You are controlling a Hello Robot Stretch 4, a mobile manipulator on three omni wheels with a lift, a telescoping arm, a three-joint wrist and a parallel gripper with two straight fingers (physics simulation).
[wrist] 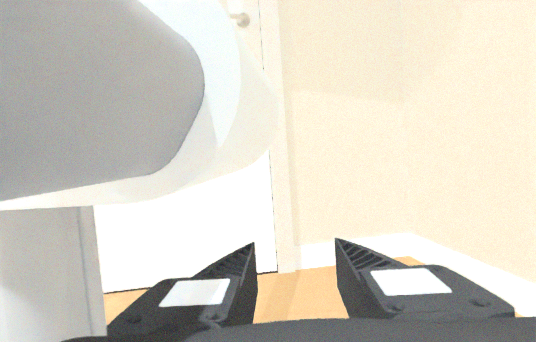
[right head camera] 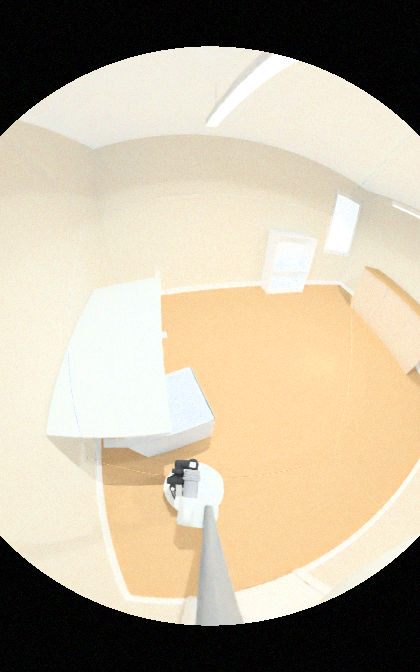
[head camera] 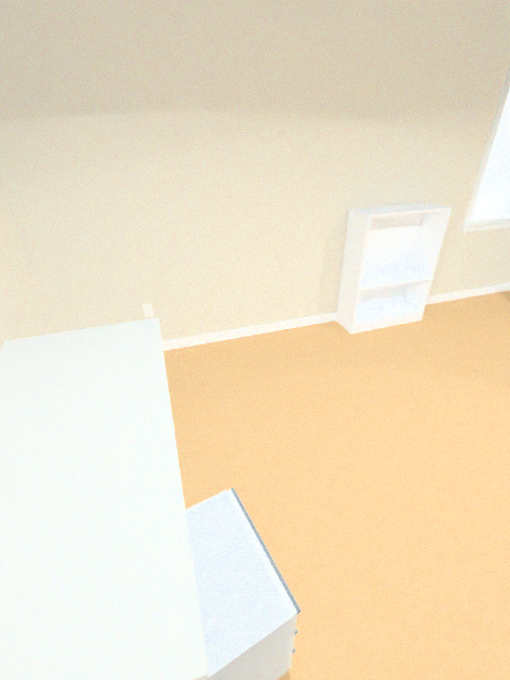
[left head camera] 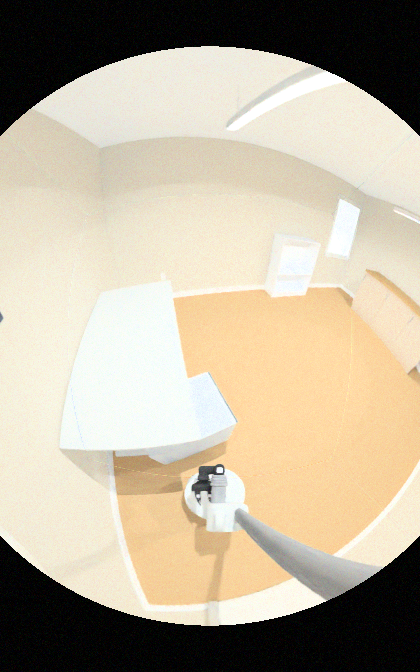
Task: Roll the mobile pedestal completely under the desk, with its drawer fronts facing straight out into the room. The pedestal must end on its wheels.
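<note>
The white desk (head camera: 87, 494) (left head camera: 130, 365) (right head camera: 115, 360) stands at the left against the wall. The pedestal (head camera: 241, 565) (left head camera: 212, 405) (right head camera: 190, 402) stands upright, partly under the desk's near end, and sticks out past its long edge. It is turned askew to that edge. Its drawer fronts, with a dark top edge, face right into the room at an angle; its wheels do not show. My gripper (wrist: 295, 264) is open and empty; in the wrist view it points toward a door and wall. In both head side views it is folded over my base, near the pedestal's near side, apart from it.
A white bookcase (head camera: 356, 269) (left head camera: 271, 265) (right head camera: 267, 262) stands at the far wall. A low wooden cabinet (left head camera: 385, 320) (right head camera: 382, 320) stands along the right wall. A white door (wrist: 185, 240) shows in the wrist view. Walls with white baseboard run left of and behind my base.
</note>
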